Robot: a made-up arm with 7 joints.
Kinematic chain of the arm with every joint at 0, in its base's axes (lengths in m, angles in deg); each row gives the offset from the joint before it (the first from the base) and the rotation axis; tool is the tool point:
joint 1: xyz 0 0 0.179 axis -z
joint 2: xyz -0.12 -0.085 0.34 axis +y
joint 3: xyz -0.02 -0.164 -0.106 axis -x
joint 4: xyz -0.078 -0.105 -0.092 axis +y
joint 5: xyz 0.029 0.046 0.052 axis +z
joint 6: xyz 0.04 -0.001 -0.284 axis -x
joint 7: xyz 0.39 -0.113 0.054 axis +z
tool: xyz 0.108 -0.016 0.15
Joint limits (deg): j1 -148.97..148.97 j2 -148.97..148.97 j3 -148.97..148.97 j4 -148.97..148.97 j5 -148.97..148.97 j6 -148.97..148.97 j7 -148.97..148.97
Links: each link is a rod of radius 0.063 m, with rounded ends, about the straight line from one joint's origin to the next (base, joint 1, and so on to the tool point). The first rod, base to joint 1, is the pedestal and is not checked.
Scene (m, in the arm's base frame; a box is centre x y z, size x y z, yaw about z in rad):
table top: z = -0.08
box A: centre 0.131 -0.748 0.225 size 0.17 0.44 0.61 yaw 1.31
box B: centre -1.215 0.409 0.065 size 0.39 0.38 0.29 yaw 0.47
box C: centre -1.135 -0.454 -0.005 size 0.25 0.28 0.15 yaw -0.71
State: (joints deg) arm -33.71 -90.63 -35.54 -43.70 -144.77 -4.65 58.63
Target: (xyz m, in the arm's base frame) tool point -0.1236 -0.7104 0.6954
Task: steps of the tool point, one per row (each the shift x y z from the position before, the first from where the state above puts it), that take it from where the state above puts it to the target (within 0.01 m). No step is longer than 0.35 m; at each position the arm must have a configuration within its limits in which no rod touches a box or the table.
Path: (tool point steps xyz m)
1: 0.0849 -0.2148 0.1514
2: -0.0486 -0.2483 0.1546
3: -0.1829 -0.2135 0.1352
4: -0.2816 -0.1186 0.0977
5: -0.1316 0.0071 0.0013
6: -0.1229 0.0305 -0.0003

